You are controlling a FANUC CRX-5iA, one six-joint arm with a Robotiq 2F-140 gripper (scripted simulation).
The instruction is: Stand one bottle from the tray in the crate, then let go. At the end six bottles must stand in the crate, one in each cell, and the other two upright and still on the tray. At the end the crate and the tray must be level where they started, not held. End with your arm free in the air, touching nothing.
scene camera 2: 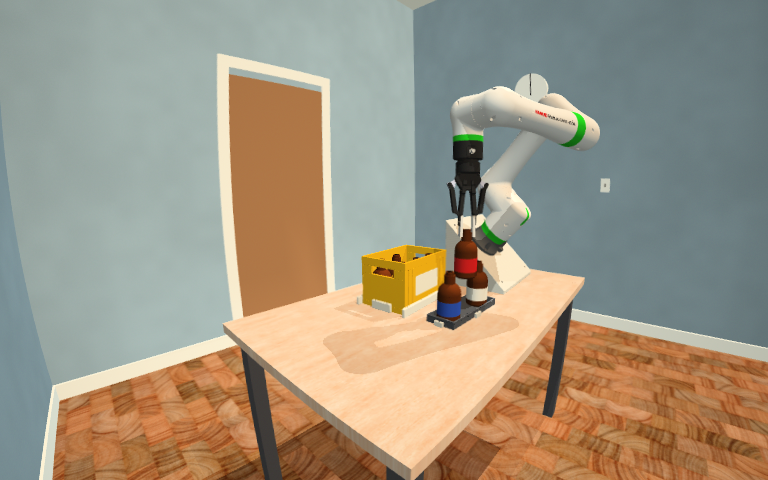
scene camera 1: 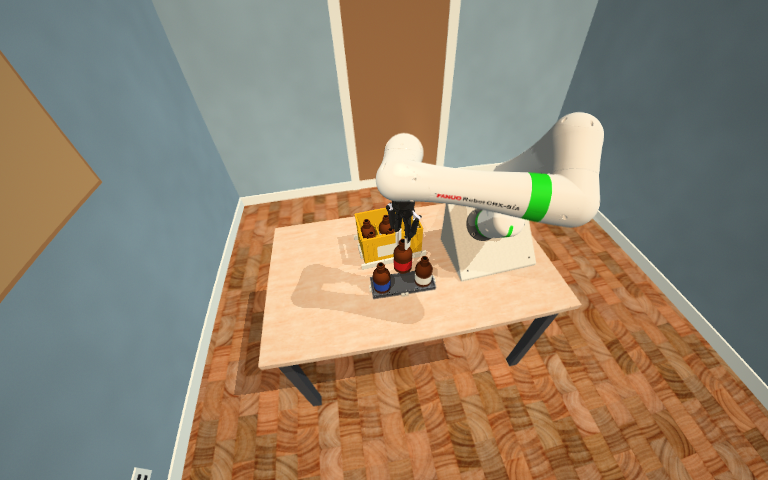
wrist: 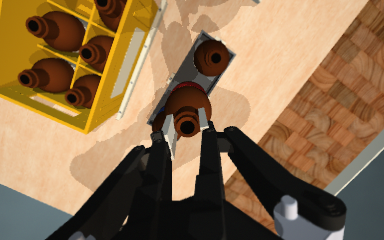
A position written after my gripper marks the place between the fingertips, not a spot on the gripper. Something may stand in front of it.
I see my gripper (scene camera 2: pixel 466 236), a yellow crate (scene camera 2: pixel 414 280) and a dark tray (scene camera 1: pixel 400 283).
The yellow crate also shows in scene camera 1 (scene camera 1: pixel 381 247) and in the wrist view (wrist: pixel 133 30). The dark tray is seen too in scene camera 2 (scene camera 2: pixel 467 314) and in the wrist view (wrist: pixel 187 72). My gripper is seen too in scene camera 1 (scene camera 1: pixel 402 245) and in the wrist view (wrist: pixel 187 121).
